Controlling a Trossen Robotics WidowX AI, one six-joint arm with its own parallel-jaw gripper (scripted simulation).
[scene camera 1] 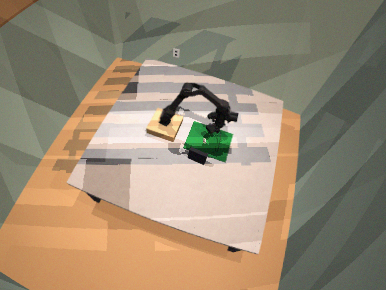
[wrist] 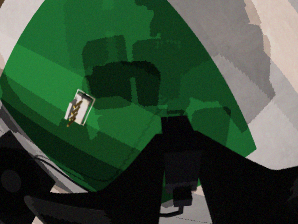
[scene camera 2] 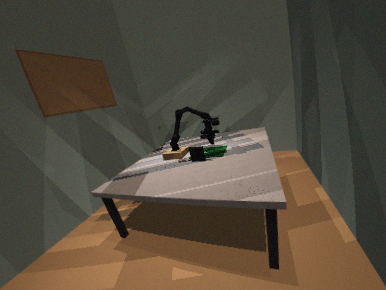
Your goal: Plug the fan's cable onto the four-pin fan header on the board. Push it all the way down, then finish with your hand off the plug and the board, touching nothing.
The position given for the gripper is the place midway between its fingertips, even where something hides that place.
Note:
In view: the gripper [wrist: 176, 138] and a green circuit board [wrist: 139, 68].

